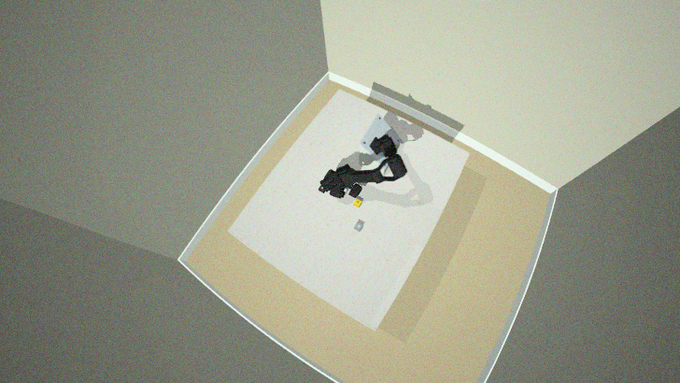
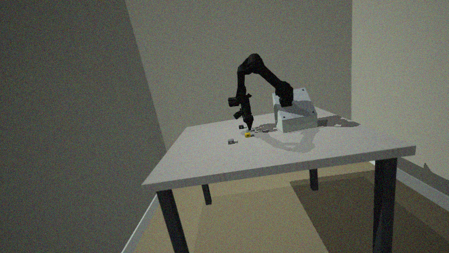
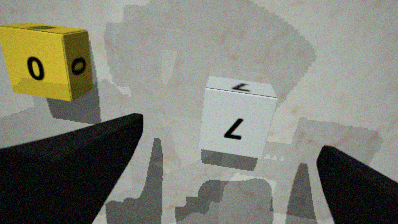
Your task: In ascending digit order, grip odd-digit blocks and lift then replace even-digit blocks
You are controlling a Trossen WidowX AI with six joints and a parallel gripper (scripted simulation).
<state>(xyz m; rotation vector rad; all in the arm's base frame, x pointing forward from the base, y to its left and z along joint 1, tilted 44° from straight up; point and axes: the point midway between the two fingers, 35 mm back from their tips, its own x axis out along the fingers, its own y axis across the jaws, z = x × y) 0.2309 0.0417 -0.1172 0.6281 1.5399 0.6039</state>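
Right now the white block is 1 cm ahead of my gripper tip and 1 cm below it. Also, from my gripper tip: black block 5 cm ahead, 10 cm to the right, 1 cm below; then grey block 13 cm ahead, 16 cm to the left, 1 cm below; then yellow block 2 cm ahead, 9 cm to the left, 1 cm below.
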